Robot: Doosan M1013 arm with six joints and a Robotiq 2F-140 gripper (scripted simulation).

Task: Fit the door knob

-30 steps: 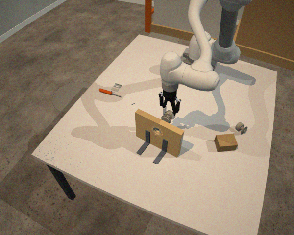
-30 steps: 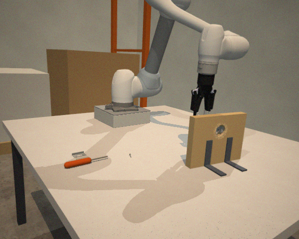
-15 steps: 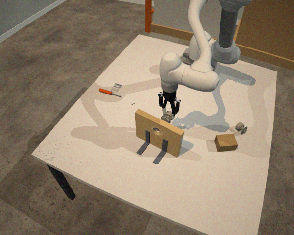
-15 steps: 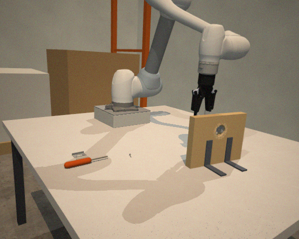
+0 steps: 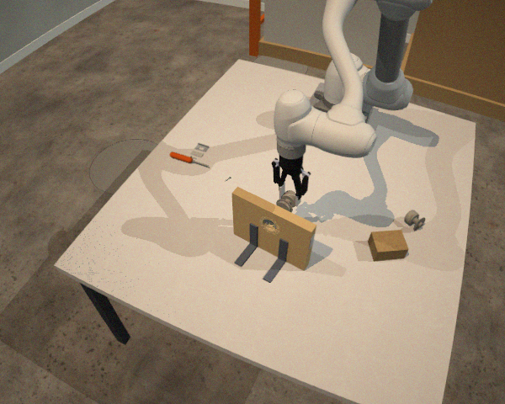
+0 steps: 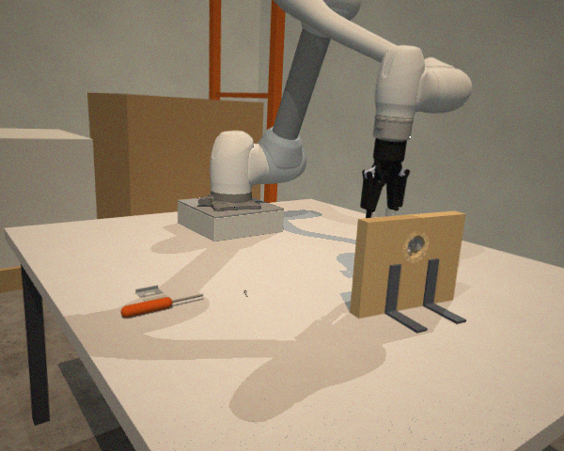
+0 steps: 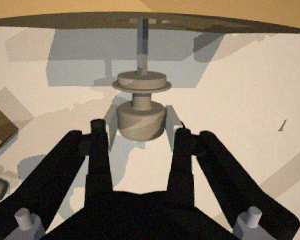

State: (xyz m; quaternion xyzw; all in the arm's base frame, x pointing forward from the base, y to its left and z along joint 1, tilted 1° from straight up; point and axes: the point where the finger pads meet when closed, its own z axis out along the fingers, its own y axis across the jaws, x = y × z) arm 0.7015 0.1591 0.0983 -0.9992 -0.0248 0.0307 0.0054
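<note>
Now: hand 120 mm short of the latch socket, 30 mm above it and 10 mm to the right of it. Round my hand: door knob: 30 mm below, 30 mm ahead; tiny screw: 340 mm to the right, 180 mm below, 70 mm behind; wooden panel: 120 mm ahead, 50 mm below, 10 mm to the left.
</note>
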